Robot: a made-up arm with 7 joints.
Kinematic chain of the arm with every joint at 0, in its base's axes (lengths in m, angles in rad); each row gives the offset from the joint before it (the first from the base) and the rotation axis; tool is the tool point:
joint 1: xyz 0 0 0.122 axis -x
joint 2: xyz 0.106 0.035 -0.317 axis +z
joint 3: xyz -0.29 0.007 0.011 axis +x
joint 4: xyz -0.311 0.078 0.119 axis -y
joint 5: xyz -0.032 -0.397 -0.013 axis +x
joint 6: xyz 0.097 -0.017 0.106 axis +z
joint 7: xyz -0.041 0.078 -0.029 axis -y
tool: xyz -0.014 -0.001 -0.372
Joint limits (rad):
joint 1: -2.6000..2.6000
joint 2: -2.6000..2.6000
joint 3: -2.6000..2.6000
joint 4: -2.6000..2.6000
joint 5: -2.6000..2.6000
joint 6: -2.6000..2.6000
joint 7: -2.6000..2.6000
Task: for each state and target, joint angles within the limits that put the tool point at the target. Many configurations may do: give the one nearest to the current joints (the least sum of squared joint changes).
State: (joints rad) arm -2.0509 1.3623 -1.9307 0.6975 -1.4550 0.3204 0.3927
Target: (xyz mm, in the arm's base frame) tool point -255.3 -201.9 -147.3
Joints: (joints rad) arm -1.6738 1.1732 -1.7743 0.6852 -1.4285 0.3024 0.4531
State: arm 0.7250 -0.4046 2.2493 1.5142 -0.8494 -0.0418 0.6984
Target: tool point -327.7 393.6 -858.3
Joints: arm 0.0787 -0.5705 2.4971 1.8386 -1.0588 -0.3277 0.8483
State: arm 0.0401 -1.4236 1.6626 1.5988 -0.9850 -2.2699 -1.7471
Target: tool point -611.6 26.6 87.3
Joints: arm 0.0145 -0.6956 0.9157 1.6293 -1.0010 -2.4230 -1.7896
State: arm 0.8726 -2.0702 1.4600 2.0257 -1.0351 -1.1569 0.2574
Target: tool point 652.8 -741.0 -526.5
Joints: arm 1.0964 -2.5409 2.2413 1.9760 -1.1633 -1.2011 0.2551
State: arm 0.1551 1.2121 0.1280 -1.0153 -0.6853 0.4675 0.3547
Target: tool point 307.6 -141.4 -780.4
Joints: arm -0.6645 1.4093 0.3371 -0.7861 -0.7419 0.3420 0.5710
